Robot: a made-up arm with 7 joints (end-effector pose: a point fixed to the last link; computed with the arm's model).
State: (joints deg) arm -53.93 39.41 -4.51 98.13 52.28 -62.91 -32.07
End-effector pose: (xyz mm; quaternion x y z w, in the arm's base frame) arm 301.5 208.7 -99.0 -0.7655 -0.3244 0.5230 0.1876
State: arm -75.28 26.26 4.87 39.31 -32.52 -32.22 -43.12
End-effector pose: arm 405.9 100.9 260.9 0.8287 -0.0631 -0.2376 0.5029
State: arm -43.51 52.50 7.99 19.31 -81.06 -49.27 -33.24
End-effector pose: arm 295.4 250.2 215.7 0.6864 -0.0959 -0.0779 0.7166
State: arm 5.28 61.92 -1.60 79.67 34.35 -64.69 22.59
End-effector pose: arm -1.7 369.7 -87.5 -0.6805 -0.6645 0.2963 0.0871
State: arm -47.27 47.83 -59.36 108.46 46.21 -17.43 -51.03
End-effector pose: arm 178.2 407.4 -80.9 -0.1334 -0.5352 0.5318 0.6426
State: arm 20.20 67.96 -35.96 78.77 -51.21 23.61 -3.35
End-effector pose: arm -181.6 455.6 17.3 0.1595 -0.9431 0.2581 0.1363
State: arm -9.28 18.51 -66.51 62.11 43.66 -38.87 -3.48
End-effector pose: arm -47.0 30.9 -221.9 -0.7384 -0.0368 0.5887 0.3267
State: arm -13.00 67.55 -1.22 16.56 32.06 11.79 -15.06
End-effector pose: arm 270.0 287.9 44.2 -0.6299 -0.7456 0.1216 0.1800
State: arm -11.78 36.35 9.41 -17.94 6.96 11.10 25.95
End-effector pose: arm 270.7 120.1 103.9 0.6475 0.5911 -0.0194 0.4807
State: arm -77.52 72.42 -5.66 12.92 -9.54 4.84 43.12
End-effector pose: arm 342.3 159.5 381.1 0.5520 0.3781 0.3421 0.6598
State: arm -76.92 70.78 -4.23 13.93 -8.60 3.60 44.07
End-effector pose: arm 344.3 161.3 379.2 0.5412 0.3735 0.3429 0.6708
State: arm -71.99 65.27 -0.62 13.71 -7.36 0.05 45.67
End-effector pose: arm 351.7 154.9 355.9 0.5367 0.3619 0.3167 0.6933
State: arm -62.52 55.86 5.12 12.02 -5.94 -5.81 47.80
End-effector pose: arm 357.1 145.7 309.8 0.5237 0.3520 0.2658 0.7288
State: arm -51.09 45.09 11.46 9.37 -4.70 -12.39 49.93
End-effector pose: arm 351.1 143.2 255.7 0.4877 0.3563 0.2151 0.7674
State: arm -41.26 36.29 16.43 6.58 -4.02 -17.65 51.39
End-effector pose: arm 336.1 146.9 212.5 0.4445 0.3711 0.1849 0.7940
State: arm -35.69 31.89 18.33 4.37 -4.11 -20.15 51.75
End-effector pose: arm 323.9 147.7 190.7 0.4244 0.3809 0.1694 0.8038
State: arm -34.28 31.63 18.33 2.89 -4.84 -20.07 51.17
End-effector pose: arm 319.1 146.0 188.8 0.4281 0.3797 0.1617 0.8040
